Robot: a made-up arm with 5 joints.
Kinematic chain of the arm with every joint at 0, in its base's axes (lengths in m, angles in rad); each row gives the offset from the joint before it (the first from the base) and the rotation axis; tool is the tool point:
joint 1: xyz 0 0 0.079 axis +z
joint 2: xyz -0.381 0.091 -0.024 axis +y
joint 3: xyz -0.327 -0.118 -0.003 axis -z
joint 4: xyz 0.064 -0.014 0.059 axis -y
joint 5: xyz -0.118 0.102 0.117 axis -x
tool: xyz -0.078 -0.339 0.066
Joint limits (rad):
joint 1: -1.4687..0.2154
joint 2: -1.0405..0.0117
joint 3: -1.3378..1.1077
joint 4: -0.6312..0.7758
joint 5: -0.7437..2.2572
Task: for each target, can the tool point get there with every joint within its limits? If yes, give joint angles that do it. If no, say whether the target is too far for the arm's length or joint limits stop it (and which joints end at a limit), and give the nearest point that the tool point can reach.
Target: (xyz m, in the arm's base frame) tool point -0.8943 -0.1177 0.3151
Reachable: yes | joints -0.0847 -0.5116 0.3346 -0.5096 0.6155
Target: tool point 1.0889 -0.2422 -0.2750
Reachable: no: joint limits stop it (at a limit: joint 1, joint 2, joint 4, joint 5) | nearest point 0.3508 0.6383 -0.0016 | short by 1.181 m
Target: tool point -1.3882 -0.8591 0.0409
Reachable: no: too far | nearest point -1.0460 -0.5037 0.0459 | short by 0.493 m
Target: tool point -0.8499 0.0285 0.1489
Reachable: yes | joints -0.4767 -0.4220 -1.1145 0.5896 0.5785
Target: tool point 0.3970 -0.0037 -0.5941
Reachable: no: joint limits stop it (at a limit: joint 1, joint 2, joint 3, joint 5) | nearest point -0.1368 0.5336 -0.4635 | short by 0.769 m
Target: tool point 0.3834 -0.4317 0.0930
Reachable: no: joint limits stop it (at a limit: joint 1, joint 2, joint 4) | nearest point -0.3272 -0.2423 -0.0934 | short by 0.759 m
